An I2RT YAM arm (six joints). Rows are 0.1 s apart.
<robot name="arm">
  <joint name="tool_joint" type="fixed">
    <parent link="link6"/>
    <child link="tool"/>
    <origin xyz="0 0 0" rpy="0 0 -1.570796"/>
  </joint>
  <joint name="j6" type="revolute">
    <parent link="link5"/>
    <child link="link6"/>
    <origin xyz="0.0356 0 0.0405" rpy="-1.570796 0 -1.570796"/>
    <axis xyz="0 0 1"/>
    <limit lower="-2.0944" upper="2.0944"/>
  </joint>
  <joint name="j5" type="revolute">
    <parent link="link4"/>
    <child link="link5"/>
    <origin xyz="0.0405 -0.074 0.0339" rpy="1.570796 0 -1.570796"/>
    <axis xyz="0 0 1"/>
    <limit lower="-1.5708" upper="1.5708"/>
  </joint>
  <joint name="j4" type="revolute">
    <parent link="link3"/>
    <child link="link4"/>
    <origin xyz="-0.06 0.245 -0.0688" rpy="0 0 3.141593"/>
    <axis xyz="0 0 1"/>
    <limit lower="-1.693" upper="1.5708"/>
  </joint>
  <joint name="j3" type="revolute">
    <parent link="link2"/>
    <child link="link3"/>
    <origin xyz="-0.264 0 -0.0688" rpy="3.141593 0 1.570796"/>
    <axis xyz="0 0 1"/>
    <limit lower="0" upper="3.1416"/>
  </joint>
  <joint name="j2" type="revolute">
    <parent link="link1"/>
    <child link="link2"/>
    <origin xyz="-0.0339 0.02 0.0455" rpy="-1.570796 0 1.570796"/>
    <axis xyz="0 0 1"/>
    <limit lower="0" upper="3.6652"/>
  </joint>
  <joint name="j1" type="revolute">
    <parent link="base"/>
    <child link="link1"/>
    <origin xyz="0 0 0.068" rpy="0 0 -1.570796"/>
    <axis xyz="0 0 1"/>
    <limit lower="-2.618" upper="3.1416"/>
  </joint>
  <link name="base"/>
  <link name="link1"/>
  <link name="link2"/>
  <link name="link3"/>
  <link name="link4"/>
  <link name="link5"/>
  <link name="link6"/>
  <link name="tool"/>
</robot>
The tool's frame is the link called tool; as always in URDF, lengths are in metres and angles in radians.
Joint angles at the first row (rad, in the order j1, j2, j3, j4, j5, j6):
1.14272 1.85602 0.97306 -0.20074 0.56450 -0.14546
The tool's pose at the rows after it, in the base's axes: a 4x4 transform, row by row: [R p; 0 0 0 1], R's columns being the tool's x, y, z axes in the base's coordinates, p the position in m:
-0.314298 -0.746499 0.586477 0.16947; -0.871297 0.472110 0.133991 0.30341; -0.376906 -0.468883 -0.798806 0.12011; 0 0 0 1
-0.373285 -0.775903 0.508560 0.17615; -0.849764 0.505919 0.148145 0.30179; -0.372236 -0.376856 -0.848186 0.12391; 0 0 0 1
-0.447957 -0.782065 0.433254 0.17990; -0.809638 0.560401 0.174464 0.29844; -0.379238 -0.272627 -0.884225 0.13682; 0 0 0 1
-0.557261 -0.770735 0.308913 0.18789; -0.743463 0.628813 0.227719 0.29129; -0.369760 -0.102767 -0.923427 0.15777; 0 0 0 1
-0.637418 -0.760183 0.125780 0.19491; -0.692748 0.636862 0.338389 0.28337; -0.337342 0.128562 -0.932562 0.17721; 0 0 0 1
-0.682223 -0.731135 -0.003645 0.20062; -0.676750 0.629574 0.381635 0.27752; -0.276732 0.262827 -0.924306 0.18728; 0 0 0 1
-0.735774 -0.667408 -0.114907 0.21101; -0.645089 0.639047 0.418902 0.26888; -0.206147 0.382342 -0.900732 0.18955; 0 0 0 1
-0.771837 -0.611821 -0.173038 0.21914; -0.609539 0.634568 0.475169 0.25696; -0.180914 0.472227 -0.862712 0.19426; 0 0 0 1
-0.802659 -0.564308 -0.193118 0.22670; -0.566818 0.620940 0.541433 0.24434; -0.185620 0.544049 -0.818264 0.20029; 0 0 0 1
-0.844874 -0.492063 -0.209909 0.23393; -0.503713 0.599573 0.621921 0.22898; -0.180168 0.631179 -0.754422 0.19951; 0 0 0 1
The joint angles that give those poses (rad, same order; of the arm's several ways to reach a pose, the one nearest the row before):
1.10910 1.87454 0.99710 -0.24809 0.48407 -0.12089
1.08109 1.87455 1.02931 -0.31427 0.38883 -0.07603
1.05815 1.84515 1.05929 -0.39390 0.29631 -0.00705
1.01244 1.80244 1.10759 -0.50723 0.14183 0.07963
0.95882 1.76516 1.14815 -0.59546 -0.09158 0.12460
0.92054 1.76198 1.19006 -0.68352 -0.23613 0.13754
0.86807 1.77602 1.21752 -0.74631 -0.36658 0.15545
0.81707 1.76079 1.21359 -0.76517 -0.46829 0.16394
0.76685 1.73259 1.19655 -0.75327 -0.55141 0.17556
0.70844 1.70479 1.14860 -0.70030 -0.65461 0.21238

